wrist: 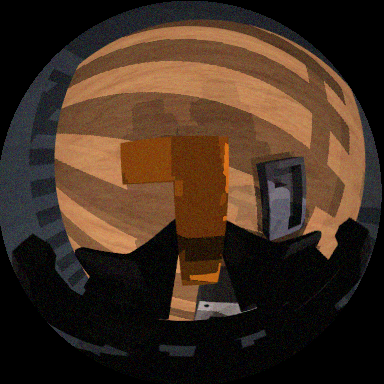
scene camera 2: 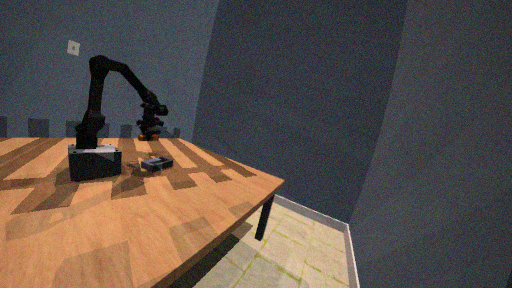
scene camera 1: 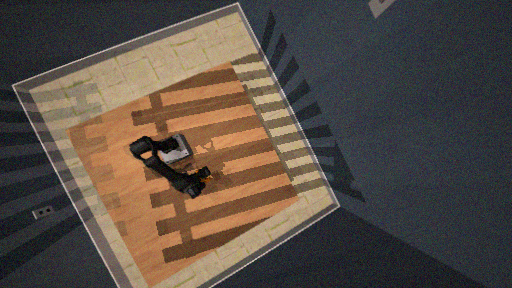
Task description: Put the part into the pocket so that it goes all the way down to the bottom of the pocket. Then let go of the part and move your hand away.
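Pixels of known places: gripper, fingertip midpoint: (wrist: 197, 222) (scene camera 2: 147, 140) (scene camera 1: 201, 174); arm's base at its link origin: (scene camera 2: 86, 147) (scene camera 1: 173, 144).
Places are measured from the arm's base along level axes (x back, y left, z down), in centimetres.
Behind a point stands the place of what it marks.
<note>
The orange L-shaped part (wrist: 200, 190) {x -31.0, y 9.1, z -4.2 cm} (scene camera 2: 142, 137) {x -24.4, y 6.9, z -3.3 cm} (scene camera 1: 208, 177) {x -30.9, y 13.4, z -4.5 cm} is held high above the table. In the wrist view its short arm points left and its long arm runs down between the fingers. My gripper (wrist: 197, 222) {x -27.6, y 9.1, z -1.3 cm} (scene camera 2: 148, 134) {x -27.6, y 9.1, z -1.3 cm} (scene camera 1: 204, 175) {x -27.6, y 9.1, z -1.3 cm} is shut on the long arm. The grey-blue block with the pocket (wrist: 268, 205) {x -27.5, y -2.2, z 7.1 cm} (scene camera 2: 150, 166) {x -23.4, y -11.3, z 7.8 cm} lies on the table, to the right of the part in the wrist view and apart from it. The pocket is open upward and shows a pale floor and dark inner walls. I cannot make the block out in scene camera 1.
The wooden table (scene camera 2: 200, 210) {x -25.7, y -51.5, z 10.5 cm} (scene camera 1: 235, 185) {x -47.2, y 25.6, z 10.5 cm} carries strong striped shadows. The arm's base box (scene camera 2: 95, 165) {x -2.3, y -10.0, z 5.1 cm} (scene camera 1: 184, 150) {x -7.0, y 5.0, z 0.4 cm} stands near the pocket block. The table's right edge shows in scene camera 2, with a table leg (scene camera 2: 265, 220) below it.
</note>
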